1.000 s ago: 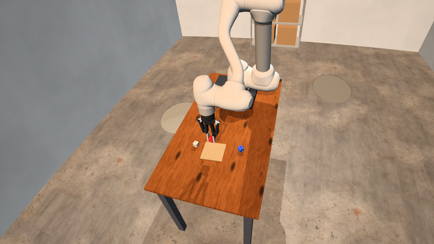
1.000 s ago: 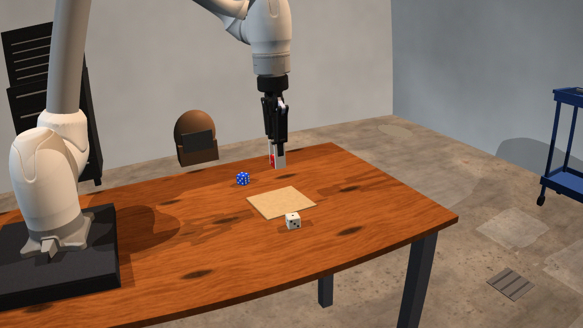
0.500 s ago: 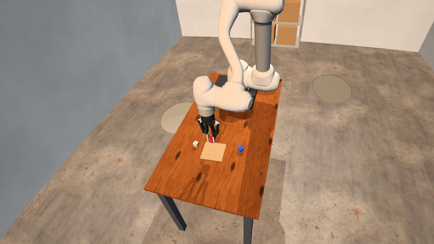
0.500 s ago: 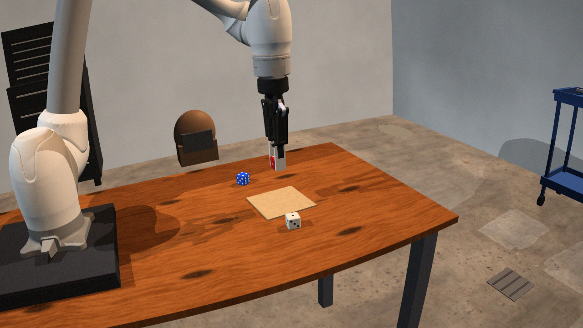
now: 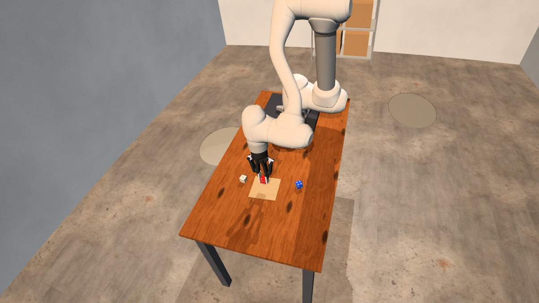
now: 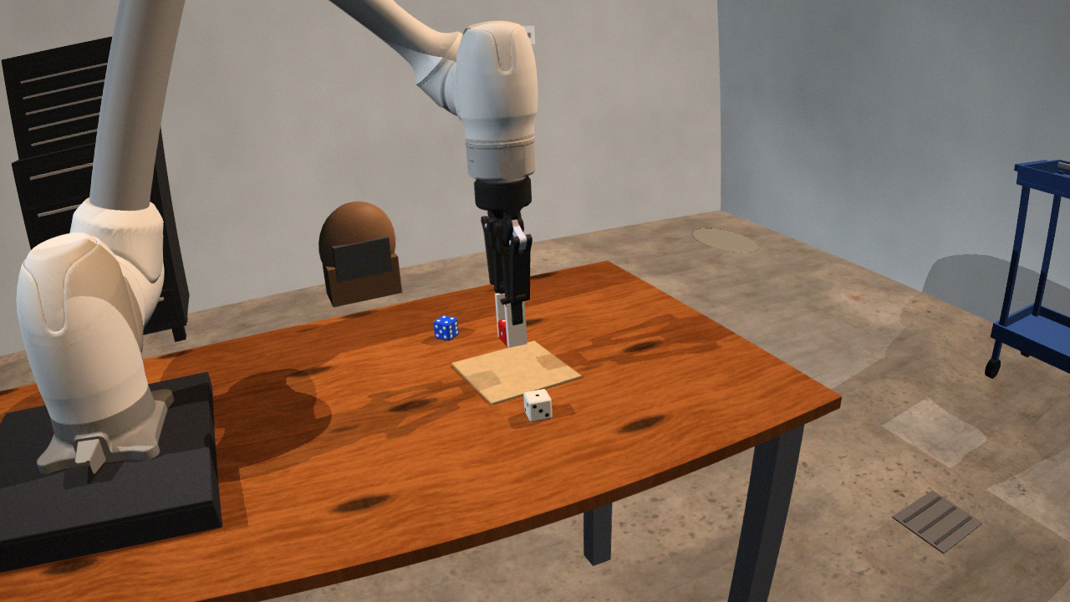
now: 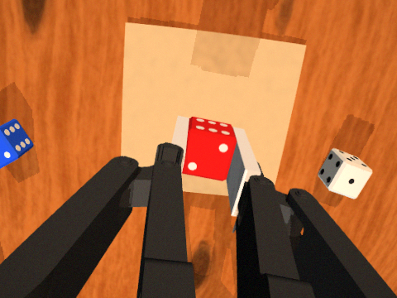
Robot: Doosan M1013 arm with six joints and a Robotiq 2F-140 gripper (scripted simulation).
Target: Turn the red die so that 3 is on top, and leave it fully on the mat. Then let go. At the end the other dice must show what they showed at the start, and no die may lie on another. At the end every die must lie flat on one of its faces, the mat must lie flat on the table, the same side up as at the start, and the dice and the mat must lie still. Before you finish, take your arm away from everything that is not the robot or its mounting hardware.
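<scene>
Now: the tan mat 80 mm below my hand. Also, from my hand: red die 20 mm below; then white die 130 mm to the right, 70 mm below, 10 mm behind; then blue die 160 mm to the left, 70 mm below, 60 mm behind.
</scene>
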